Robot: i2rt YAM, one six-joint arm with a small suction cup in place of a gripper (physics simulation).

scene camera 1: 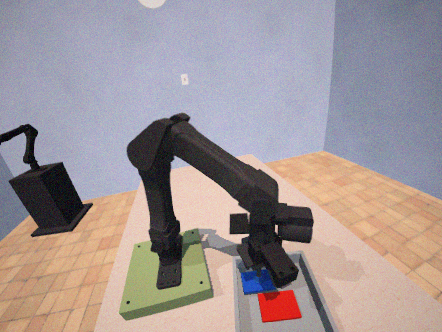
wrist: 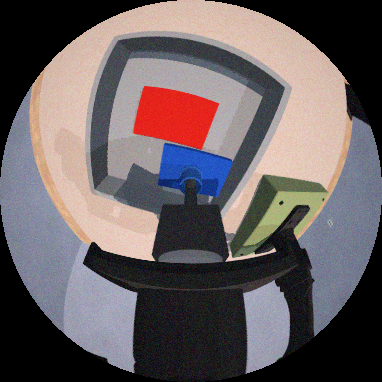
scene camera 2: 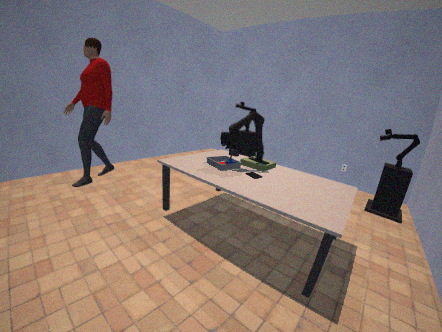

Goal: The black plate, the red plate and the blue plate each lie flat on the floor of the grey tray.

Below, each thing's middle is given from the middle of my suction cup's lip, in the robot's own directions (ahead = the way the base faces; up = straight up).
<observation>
The red plate (scene camera 1: 283,303) is 30 mm ahead of my suction cup, 70 mm to the right of it and 40 mm below it. From my suction cup the other things lie so: grey tray (scene camera 1: 310,300) 30 mm ahead, 60 mm to the right, 20 mm below; blue plate (wrist: 214,168) 10 mm below.
</observation>
